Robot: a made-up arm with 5 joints.
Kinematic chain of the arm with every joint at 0, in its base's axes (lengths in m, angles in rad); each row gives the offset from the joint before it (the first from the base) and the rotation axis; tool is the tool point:
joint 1: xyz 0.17 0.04 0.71 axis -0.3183 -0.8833 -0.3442
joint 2: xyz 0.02 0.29 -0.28 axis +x
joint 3: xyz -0.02 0.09 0 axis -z
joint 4: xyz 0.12 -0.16 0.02 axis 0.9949 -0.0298 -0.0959
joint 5: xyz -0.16 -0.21 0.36 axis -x
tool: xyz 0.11 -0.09 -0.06
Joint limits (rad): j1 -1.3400..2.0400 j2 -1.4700..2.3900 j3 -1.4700..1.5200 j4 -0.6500..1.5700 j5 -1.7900..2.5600
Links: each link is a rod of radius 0.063 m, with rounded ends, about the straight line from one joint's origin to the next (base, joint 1, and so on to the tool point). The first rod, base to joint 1, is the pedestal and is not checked.
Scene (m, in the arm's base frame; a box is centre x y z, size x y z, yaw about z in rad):
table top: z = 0
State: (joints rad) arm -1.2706 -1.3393 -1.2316 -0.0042 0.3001
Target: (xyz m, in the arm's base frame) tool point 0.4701 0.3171 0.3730
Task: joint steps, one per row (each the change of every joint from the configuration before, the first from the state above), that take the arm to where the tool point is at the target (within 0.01 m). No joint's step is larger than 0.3 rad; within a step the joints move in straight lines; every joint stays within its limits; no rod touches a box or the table.
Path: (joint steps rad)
1: 0.1678 0.1724 0.1027 0.2969 0.0245
2: 0.1679 0.1723 0.1028 0.2970 0.0244
3: 0.1678 0.1724 0.1027 0.2969 0.0245

